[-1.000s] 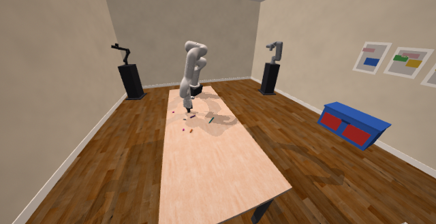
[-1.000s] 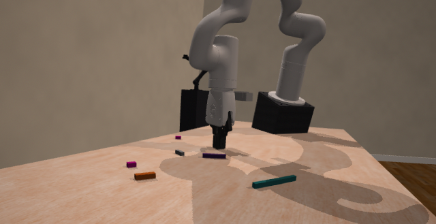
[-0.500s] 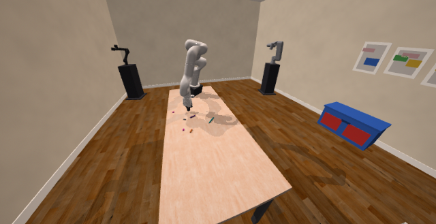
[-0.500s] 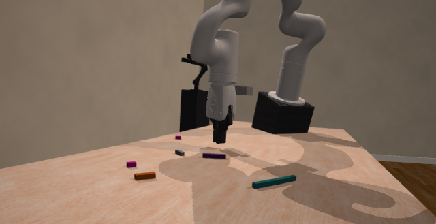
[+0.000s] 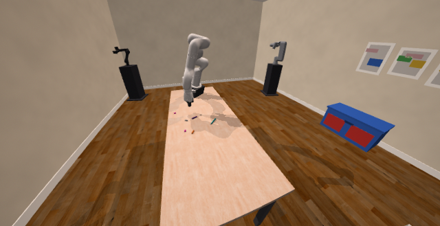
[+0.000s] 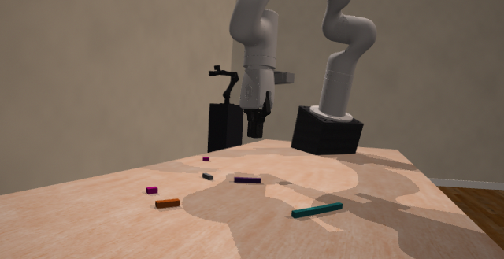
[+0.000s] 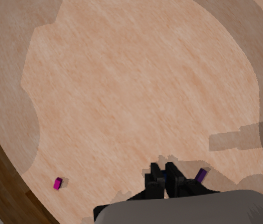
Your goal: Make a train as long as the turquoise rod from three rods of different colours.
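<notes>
The purple rod lies 10 cm ahead of my hand, 5 cm to the left of it and 11 cm below it. The rest, counted from my hand: turquoise rod 17 cm ahead, 26 cm to the left, 11 cm below; then grey rod 14 cm ahead, 3 cm to the right, 11 cm below; then blue rod 2 cm below.
</notes>
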